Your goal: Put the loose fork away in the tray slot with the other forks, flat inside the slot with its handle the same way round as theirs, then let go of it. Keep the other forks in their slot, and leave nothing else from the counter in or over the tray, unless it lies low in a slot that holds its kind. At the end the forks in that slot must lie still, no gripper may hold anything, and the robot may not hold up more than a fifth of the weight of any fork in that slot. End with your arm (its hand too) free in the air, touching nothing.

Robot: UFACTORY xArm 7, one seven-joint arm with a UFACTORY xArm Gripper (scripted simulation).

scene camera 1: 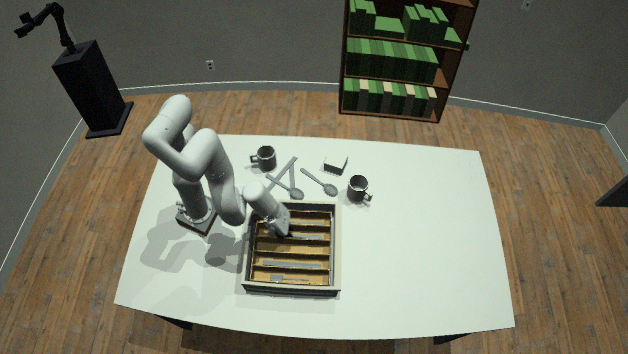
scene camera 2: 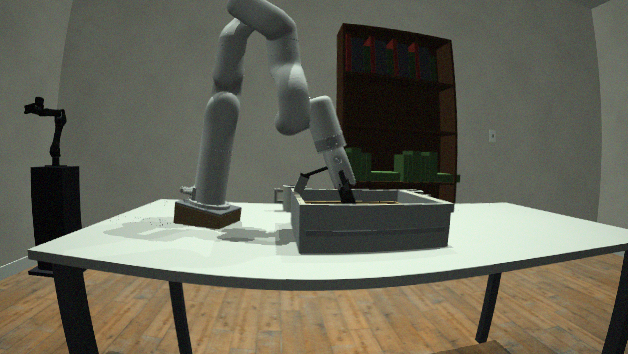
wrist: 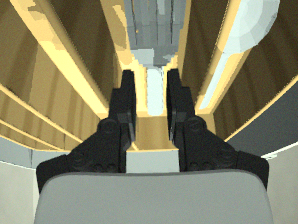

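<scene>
What I can see here is my gripper point(scene camera 2: 351, 213), and the wrist view shows me that gripper point(wrist: 150, 84) too.
</scene>
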